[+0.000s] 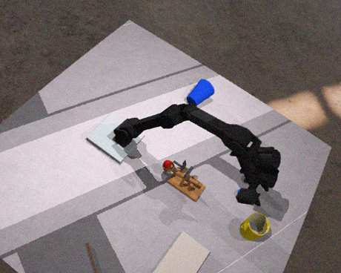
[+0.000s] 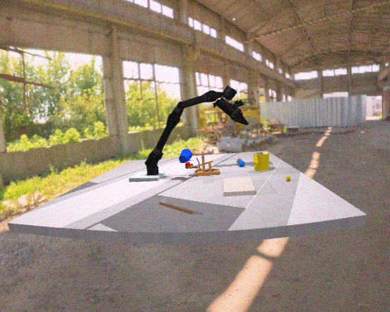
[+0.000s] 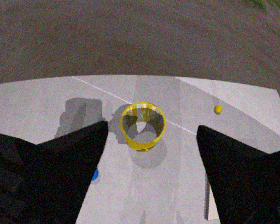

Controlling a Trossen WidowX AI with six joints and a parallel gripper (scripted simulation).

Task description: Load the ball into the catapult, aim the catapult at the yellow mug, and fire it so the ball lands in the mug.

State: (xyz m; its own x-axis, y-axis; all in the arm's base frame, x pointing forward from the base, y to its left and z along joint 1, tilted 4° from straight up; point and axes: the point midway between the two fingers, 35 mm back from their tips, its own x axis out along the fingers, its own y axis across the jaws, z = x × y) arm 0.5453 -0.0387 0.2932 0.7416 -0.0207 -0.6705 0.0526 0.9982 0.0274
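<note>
Now: the red ball 360 mm behind my gripper tip, 210 mm below it and 20 mm to the left of it. Also, from my gripper tip: blue ball (250 mm below, 120 mm to the left, 30 mm behind); grey ball (250 mm below, 200 mm to the left, 30 mm behind); yellow mug (240 mm below, 70 mm ahead).
</note>
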